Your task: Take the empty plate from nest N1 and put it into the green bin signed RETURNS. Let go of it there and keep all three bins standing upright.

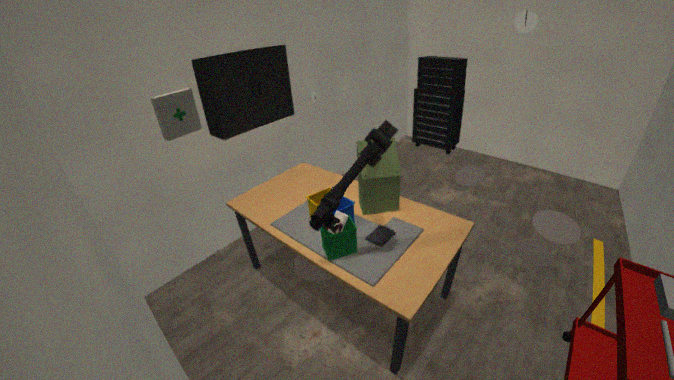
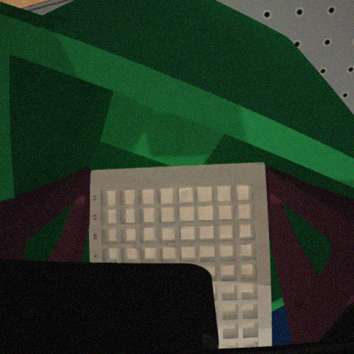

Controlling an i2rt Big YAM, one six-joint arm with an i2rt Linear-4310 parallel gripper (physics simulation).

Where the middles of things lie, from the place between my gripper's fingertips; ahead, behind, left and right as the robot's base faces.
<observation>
I see my gripper 20 mm past the green bin [image 1: 344, 243] and 50 mm above it. From my hand the other things lie so: pale plate [image 2: 213, 215]: 40 mm behind, 10 mm to the right, 40 mm above.
</observation>
